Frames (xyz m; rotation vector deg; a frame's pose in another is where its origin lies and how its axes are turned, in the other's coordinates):
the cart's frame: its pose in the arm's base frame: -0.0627 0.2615 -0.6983 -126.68 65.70 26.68
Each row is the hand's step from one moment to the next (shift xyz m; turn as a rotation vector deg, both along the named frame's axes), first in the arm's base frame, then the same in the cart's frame.
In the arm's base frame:
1: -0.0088 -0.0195 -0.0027 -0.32 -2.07 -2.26
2: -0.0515 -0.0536 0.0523 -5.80 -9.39 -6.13
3: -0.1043 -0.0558 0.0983 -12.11 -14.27 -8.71
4: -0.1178 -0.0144 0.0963 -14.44 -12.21 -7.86
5: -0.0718 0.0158 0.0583 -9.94 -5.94 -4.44
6: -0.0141 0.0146 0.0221 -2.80 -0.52 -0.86
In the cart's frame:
1: 0.0085 0.0169 -0.0103 2.33 1.97 0.38
2: -0.0250 0.0483 -0.0728 5.86 11.11 -1.25
3: -0.0788 0.0768 -0.1074 6.71 19.39 -2.25
4: -0.1108 0.0701 -0.0785 3.66 20.09 -1.48
5: -0.0824 0.0319 -0.0316 0.47 12.39 -0.15
6: -0.0291 -0.0026 -0.0068 -0.79 2.84 0.41

